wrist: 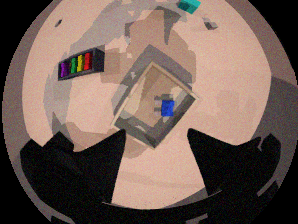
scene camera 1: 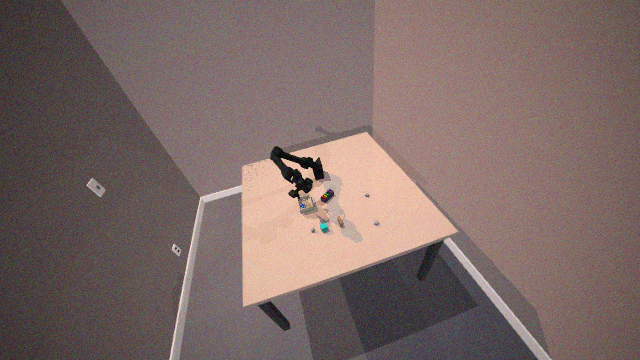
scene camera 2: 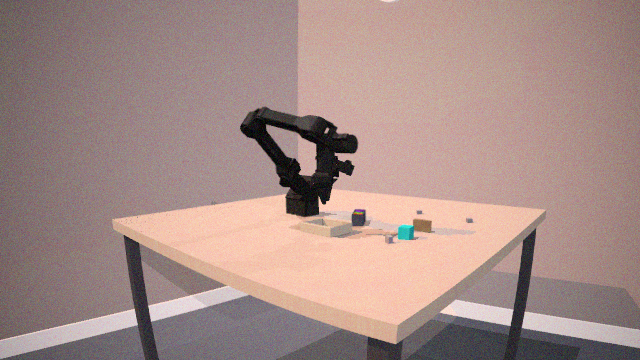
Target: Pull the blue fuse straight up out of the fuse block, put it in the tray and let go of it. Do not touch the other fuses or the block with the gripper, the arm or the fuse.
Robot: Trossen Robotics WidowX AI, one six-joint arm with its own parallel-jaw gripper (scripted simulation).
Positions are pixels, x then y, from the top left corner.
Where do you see a shallow tray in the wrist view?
At 137, 115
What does my gripper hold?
Nothing.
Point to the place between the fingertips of my gripper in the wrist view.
At 157, 133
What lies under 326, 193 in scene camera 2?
My gripper.
